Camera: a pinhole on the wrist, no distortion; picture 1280 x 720 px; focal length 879.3 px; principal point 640.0 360.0 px. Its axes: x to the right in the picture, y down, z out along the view. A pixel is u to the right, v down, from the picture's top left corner.
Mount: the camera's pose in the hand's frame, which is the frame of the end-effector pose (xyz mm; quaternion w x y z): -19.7 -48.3 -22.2 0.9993 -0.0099 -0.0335 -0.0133
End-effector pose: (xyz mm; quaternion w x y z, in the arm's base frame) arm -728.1 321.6 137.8 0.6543 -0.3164 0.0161 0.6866
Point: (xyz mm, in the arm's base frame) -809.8 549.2 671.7
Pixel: 664.7 161.4
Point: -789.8 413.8 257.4
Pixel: 905.6 563.9
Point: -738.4 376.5 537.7
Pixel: 437.2 85.3
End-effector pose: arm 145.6 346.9 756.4 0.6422 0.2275 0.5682 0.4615
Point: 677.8 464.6 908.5
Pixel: 701.2 418.3
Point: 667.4 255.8 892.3
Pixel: 428.2 240.8
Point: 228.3 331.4 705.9
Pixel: 999.0 48.7
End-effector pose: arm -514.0 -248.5 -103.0 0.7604 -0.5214 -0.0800 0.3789
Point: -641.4 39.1 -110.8
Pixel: outside the picture
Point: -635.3 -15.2 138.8
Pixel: 758.5 200.8
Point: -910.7 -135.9 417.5
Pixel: 191.5 43.7
